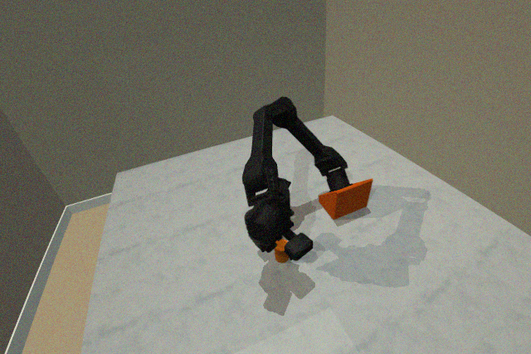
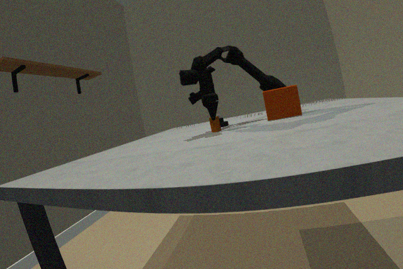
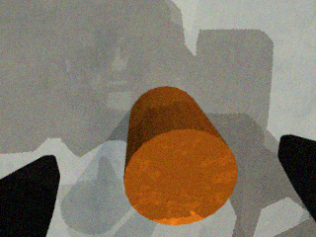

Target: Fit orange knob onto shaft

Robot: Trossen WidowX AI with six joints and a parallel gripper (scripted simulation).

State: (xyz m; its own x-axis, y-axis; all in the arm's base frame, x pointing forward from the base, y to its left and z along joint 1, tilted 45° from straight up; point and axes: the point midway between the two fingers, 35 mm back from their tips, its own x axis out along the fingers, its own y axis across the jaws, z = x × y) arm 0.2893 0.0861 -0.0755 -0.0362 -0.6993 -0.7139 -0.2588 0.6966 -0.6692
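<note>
My gripper tip is 1 cm above the orange knob. From my gripper tip the other things lie so: round dark pedestal: 17 cm to the right, 2 cm below, 1 cm ahead.
</note>
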